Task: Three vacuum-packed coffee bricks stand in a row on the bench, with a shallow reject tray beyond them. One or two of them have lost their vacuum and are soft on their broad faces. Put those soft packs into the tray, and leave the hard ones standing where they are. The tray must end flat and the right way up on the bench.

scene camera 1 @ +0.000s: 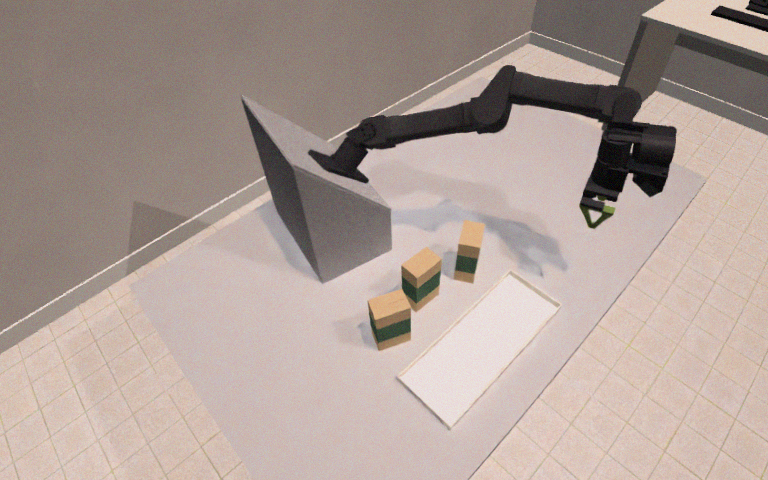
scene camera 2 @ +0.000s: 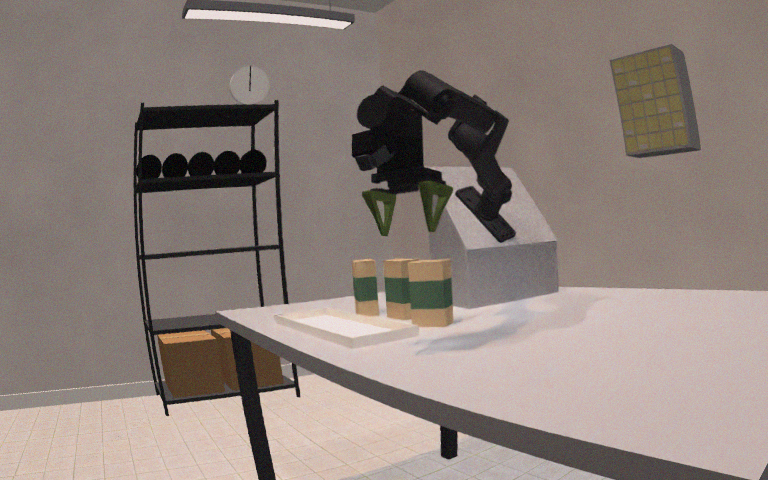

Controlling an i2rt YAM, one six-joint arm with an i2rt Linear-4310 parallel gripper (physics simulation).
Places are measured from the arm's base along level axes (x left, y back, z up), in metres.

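Pixels of known places: gripper, between the fingertips: (scene camera 1: 596, 213) (scene camera 2: 407, 234); arm's base, origin of its link: (scene camera 1: 339, 169) (scene camera 2: 485, 214).
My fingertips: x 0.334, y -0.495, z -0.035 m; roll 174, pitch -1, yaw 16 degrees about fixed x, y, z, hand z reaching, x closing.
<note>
Ahead of a thing's pixels: the offset from my fingertips to its top centre. "pt": to the spot under its first point. Level surfaces: height alone.
Three tan coffee bricks with green bands stand upright, apart: one at the left end of the row {pt dx -0.483, dy +0.164, dz -0.088 m} (scene camera 1: 390, 321) (scene camera 2: 364, 287), one in the middle (scene camera 1: 420, 280) (scene camera 2: 396, 289) and one at the right end {pt dx -0.230, dy +0.169, dz -0.089 m} (scene camera 1: 468, 253) (scene camera 2: 431, 292), as seen in scene camera 1. Softness cannot be told by sight. The shallow white reject tray {dx -0.329, dy +0.026, dz -0.180 m} (scene camera 1: 480, 348) (scene camera 2: 362, 341) lies flat, right way up and empty on the bench, beside the row. My gripper (scene camera 1: 594, 219) (scene camera 2: 408, 232) is open and empty, fingers down, high above the bench and clear of the packs. In scene camera 1 one finger mostly hides the other.
The arm stands on a grey sloped block (scene camera 1: 351, 226) (scene camera 2: 509, 268) behind the packs. The bench {dz -0.202 m} (scene camera 1: 254, 350) (scene camera 2: 566, 362) has its edge a little beyond the tray. A black shelf rack (scene camera 2: 206, 116) and a wall panel (scene camera 2: 651, 101) are in the background.
</note>
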